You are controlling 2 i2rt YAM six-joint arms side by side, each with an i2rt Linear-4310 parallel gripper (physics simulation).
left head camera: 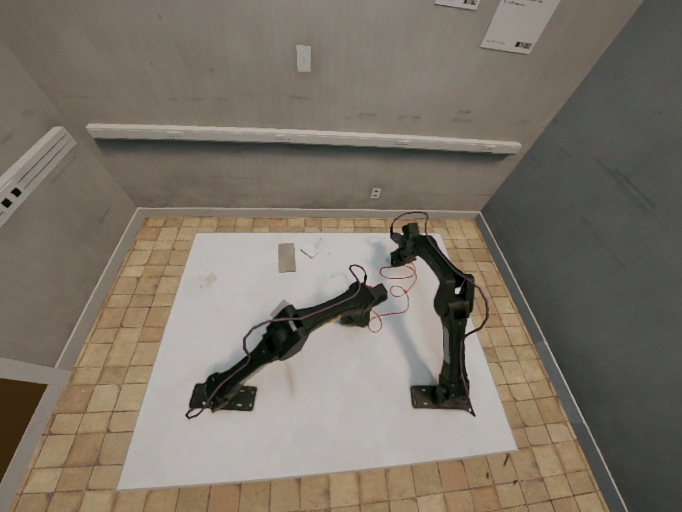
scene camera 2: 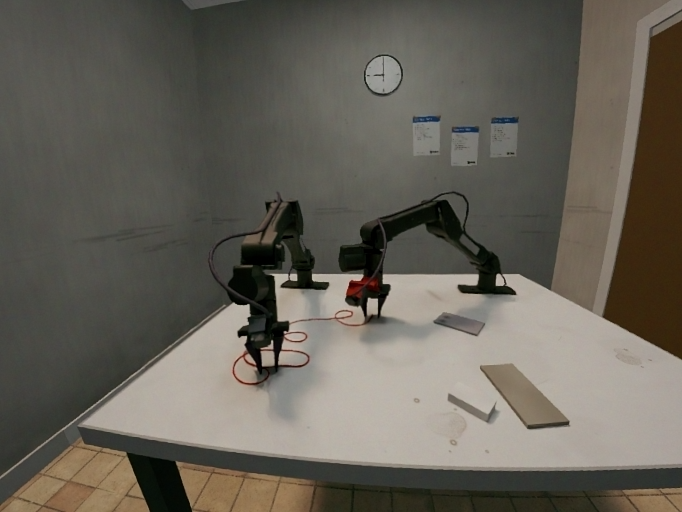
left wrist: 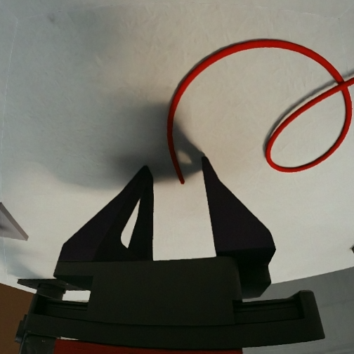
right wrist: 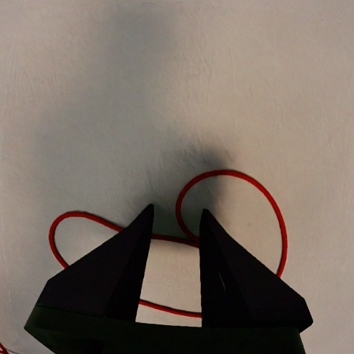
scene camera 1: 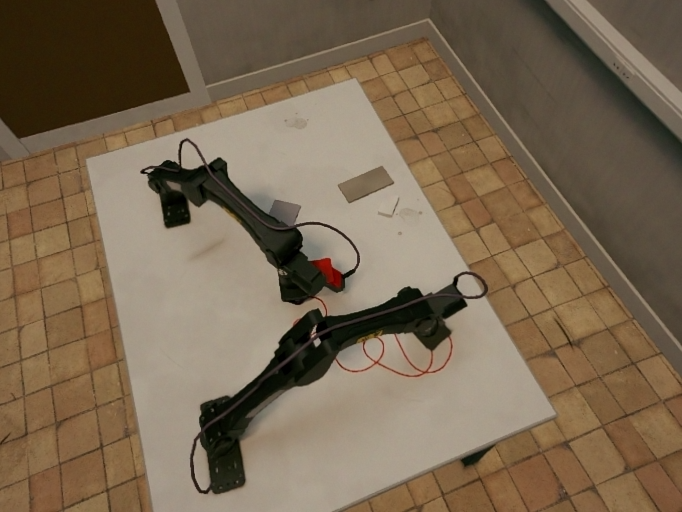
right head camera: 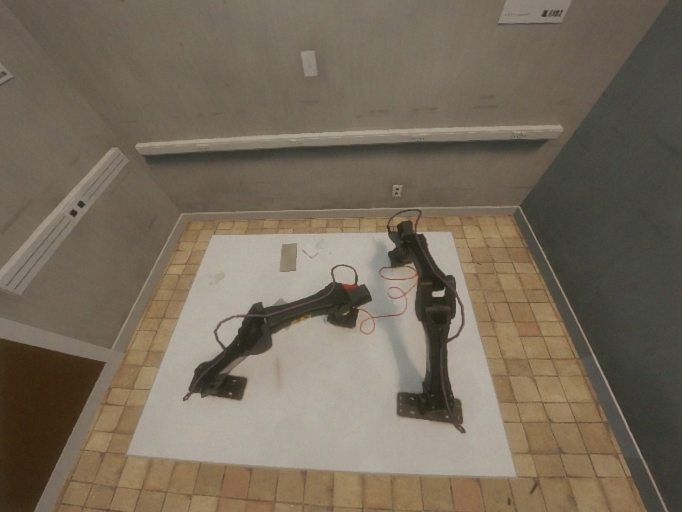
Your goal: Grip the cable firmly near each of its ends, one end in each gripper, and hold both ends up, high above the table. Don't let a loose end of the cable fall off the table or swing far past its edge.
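Places are measured from the left arm's base along level axes (x ahead, y left, z up), in metres.
Pixels of known places: left gripper, fingertip midpoint: (left head camera: 352, 322) (scene camera 2: 371, 316) (scene camera 1: 297, 297) (right head camera: 345, 323); right gripper, fingertip midpoint: (left head camera: 394, 262) (scene camera 2: 268, 372) (right head camera: 396, 262); left arm's base, origin of the base link: (left head camera: 224, 397) (scene camera 2: 485, 290) (scene camera 1: 173, 198) (right head camera: 218, 385); right arm's base, origin of the base link: (left head camera: 439, 397) (scene camera 2: 305, 285) (scene camera 1: 222, 443) (right head camera: 429, 407).
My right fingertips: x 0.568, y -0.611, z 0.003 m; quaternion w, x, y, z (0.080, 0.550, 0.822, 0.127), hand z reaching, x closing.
Observation:
Ahead of a thing's pixels: the offset from my right fingertips to its top centre.
The thin red cable (left head camera: 408, 300) (scene camera 1: 413, 375) (scene camera 2: 308, 359) (left wrist: 265, 43) (right wrist: 286, 235) lies on the table in loops. My left gripper (scene camera 2: 372, 315) (left wrist: 175, 166) is partly open, low over the table; in the left wrist view one cable end (left wrist: 182, 181) shows between its fingertips, not clamped. My right gripper (scene camera 2: 268, 371) (right wrist: 177, 213) is also partly open, its tips close to the table over the loops. In the right wrist view a cable strand crosses the gap, and the small loop runs in beside the right-hand finger, which partly hides the cable there.
A tan board {0.005 m up, 0.017 m back, 0.490 m left} (left head camera: 286, 257) (right head camera: 288, 257) (scene camera 1: 365, 184) (scene camera 2: 523, 394) and a small white block {0.015 m up, 0.021 m ahead, 0.395 m left} (scene camera 1: 388, 206) (scene camera 2: 471, 402) lie at the right in scene camera 2. A grey slab {0.003 m up, 0.284 m back, 0.444 m left} (scene camera 1: 284, 211) (scene camera 2: 458, 323) lies near the left arm. The cable loops are near the table's left edge there.

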